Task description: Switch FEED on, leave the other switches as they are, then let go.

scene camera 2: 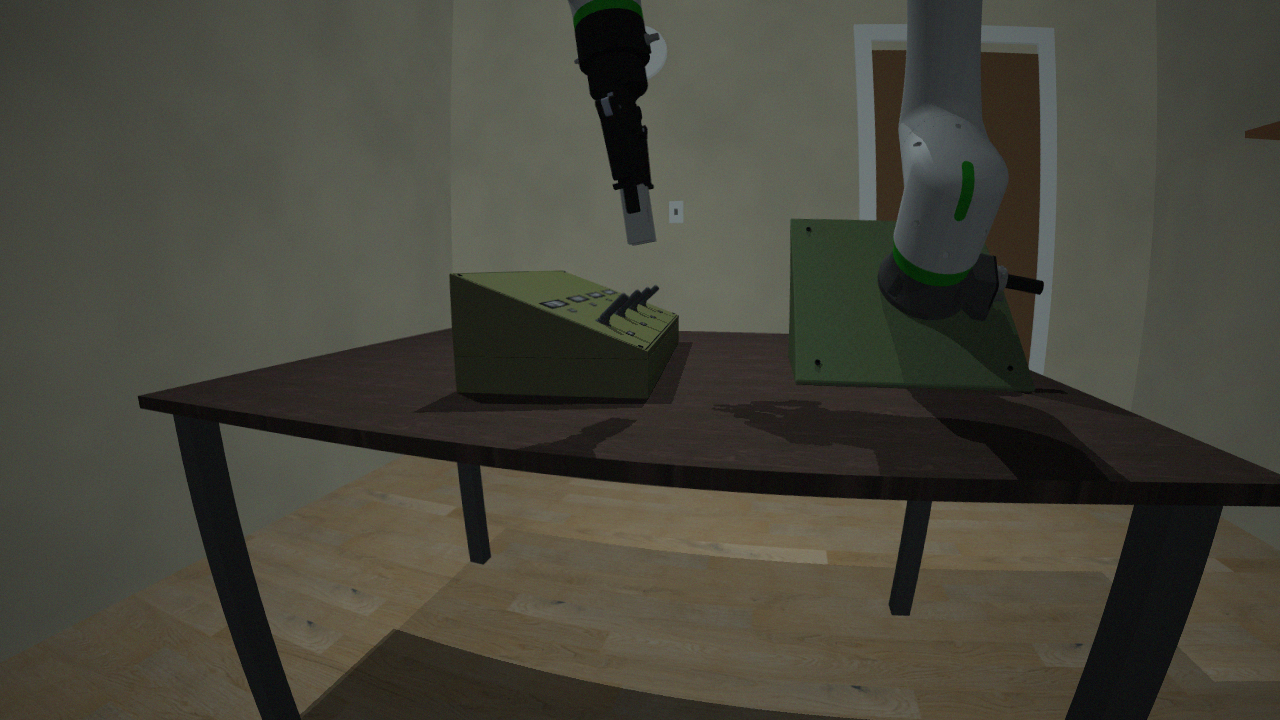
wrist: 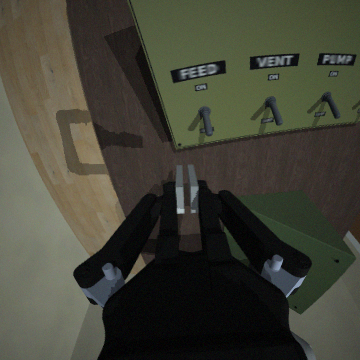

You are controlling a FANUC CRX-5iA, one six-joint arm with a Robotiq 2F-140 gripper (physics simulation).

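Where they show: gripper, fingertip midpoint: (scene camera 2: 642, 242) (wrist: 184, 174); arm's base, link origin: (scene camera 2: 922, 284).
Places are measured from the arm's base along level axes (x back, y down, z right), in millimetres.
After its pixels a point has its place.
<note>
The olive switch box (scene camera 2: 546, 371) @[x -482, y 108, z -338 mm] (wrist: 235, 30) @[x -564, y 10, z -226 mm] has a sloped face with labelled levers. The FEED lever (scene camera 2: 614, 308) @[x -423, y 34, z -257 mm] (wrist: 206, 121) @[x -429, y 28, z -254 mm] is at the left end in the wrist view, tilted towards the box's low front edge, away from its ON label. The VENT lever (wrist: 274, 111) @[x -455, y 29, z -140 mm] and PUMP lever (wrist: 332, 105) @[x -484, y 29, z -24 mm] tilt the same general way. A fourth lever shows in the scene view. My gripper (scene camera 2: 640, 234) @[x -371, y -50, z -286 mm] (wrist: 184, 174) @[x -371, y -50, z -286 mm] is shut, with a narrow gap and nothing between its fingertips. It hangs above the box, apart from the levers; in the wrist view its tips appear below the FEED lever.
The box stands on a dark wooden table (scene camera 2: 662, 438) @[x -290, y 141, z -441 mm] (wrist: 230, 165) @[x -294, y 141, z -166 mm]. A green slanted block (scene camera 2: 832, 295) @[x -147, y 21, z -43 mm] (wrist: 285, 220) @[x -211, y 24, z -32 mm] stands on the table, to the right in the scene view. A pale arm link (scene camera 2: 944, 188) @[x -6, y -123, z -200 mm] hangs in front of that block in the scene view.
</note>
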